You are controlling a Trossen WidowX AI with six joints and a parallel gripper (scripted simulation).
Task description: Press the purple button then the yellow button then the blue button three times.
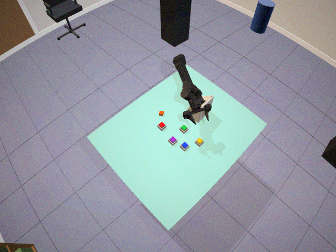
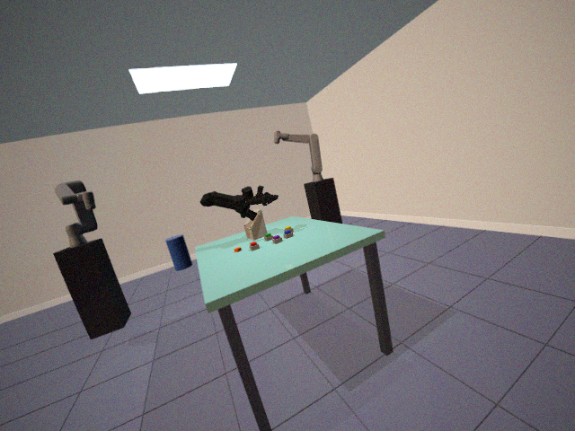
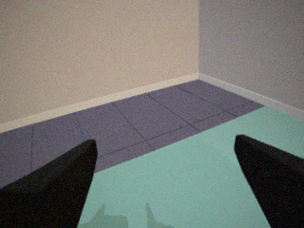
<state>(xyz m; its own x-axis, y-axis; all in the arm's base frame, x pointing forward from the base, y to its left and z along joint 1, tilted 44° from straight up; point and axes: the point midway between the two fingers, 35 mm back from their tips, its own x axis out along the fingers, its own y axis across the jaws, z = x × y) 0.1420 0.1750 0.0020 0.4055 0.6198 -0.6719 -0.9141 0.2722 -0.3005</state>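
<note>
My gripper tip is now 130 mm short of the purple button, 120 mm to the left of it and 220 mm above it. The rest, counted from my gripper tip: blue button: 100 mm ahead, 30 mm to the right, 220 mm below; yellow button: 20 mm to the left, 220 mm below; green button: 10 mm ahead, 130 mm to the right, 220 mm below.
</note>
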